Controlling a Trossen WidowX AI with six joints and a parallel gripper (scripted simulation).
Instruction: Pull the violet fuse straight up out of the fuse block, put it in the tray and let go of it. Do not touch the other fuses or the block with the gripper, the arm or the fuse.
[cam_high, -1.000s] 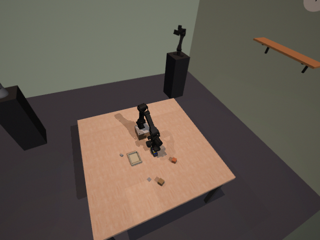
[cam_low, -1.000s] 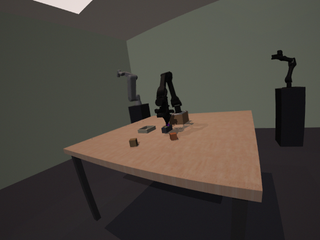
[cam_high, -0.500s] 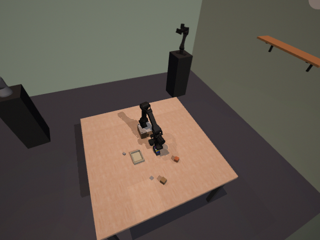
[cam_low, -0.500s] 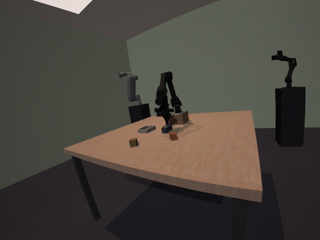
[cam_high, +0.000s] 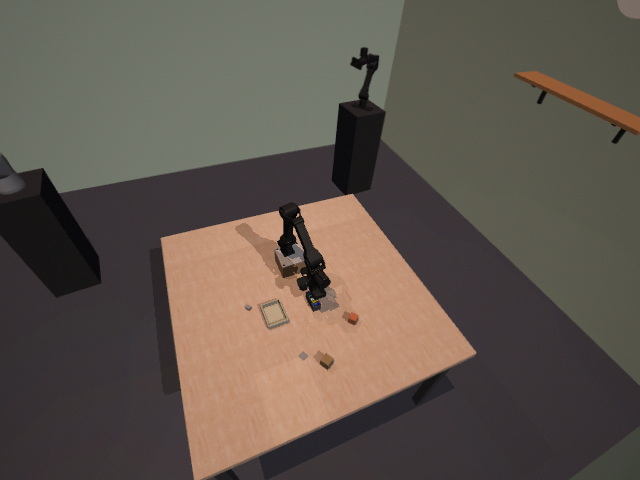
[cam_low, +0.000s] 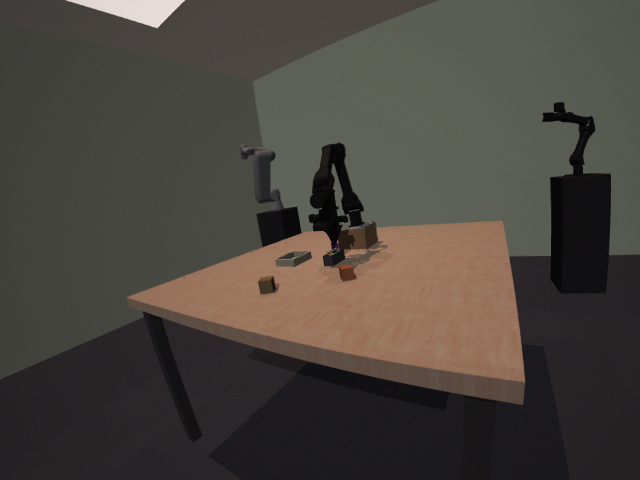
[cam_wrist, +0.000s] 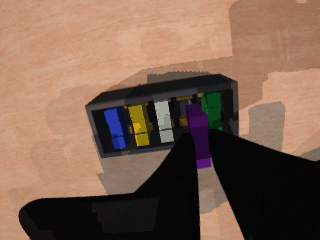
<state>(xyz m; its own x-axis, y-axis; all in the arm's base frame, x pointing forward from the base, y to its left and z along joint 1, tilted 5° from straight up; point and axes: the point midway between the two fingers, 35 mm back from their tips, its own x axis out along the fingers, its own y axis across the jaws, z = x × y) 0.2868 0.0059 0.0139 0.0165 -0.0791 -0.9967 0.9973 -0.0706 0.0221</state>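
The tray is 210 mm to the right of my gripper tip and 70 mm below it. Round my gripper tip: orange cube (200 mm ahead, 130 mm to the left, 50 mm below); violet fuse (10 mm below); brown cube (330 mm ahead, 100 mm to the right, 50 mm below).
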